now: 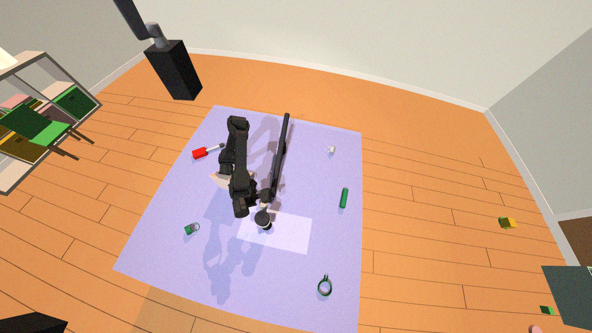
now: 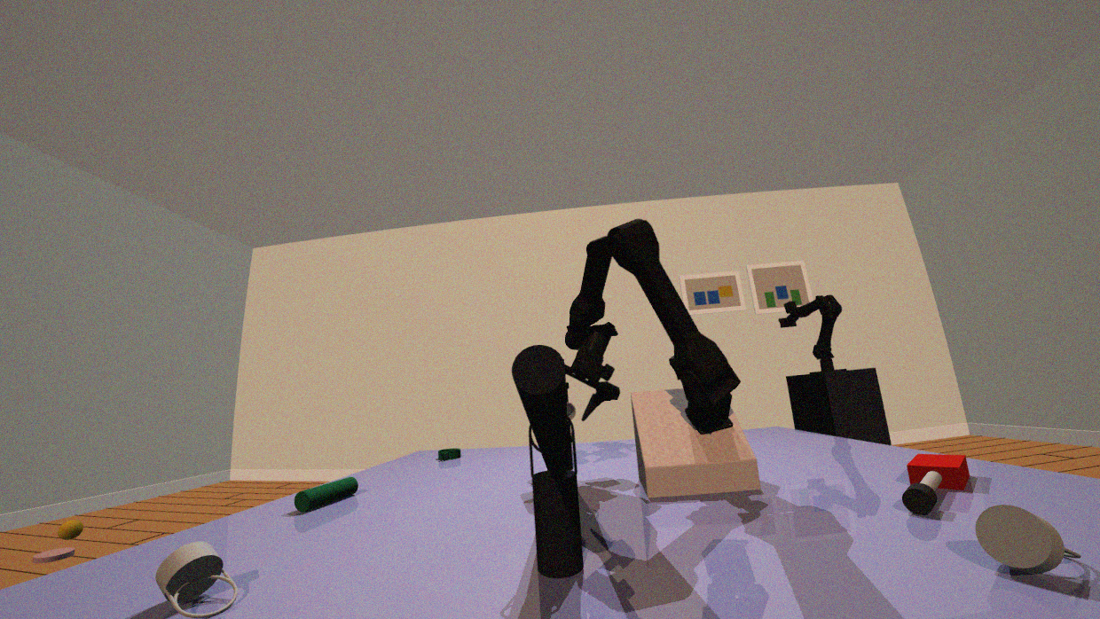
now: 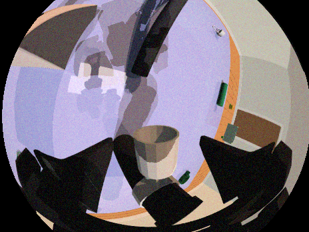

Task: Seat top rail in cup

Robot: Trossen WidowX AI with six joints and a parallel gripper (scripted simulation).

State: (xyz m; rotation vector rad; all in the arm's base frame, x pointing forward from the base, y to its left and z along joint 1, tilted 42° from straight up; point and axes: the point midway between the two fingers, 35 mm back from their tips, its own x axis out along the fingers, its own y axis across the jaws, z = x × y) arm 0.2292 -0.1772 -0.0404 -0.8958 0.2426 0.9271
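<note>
The rail-end cup is 20 mm to the right of my gripper tip. From my gripper tip the other things lie so: green cylinder: 470 mm ahead, 110 mm to the left, 120 mm below.
</note>
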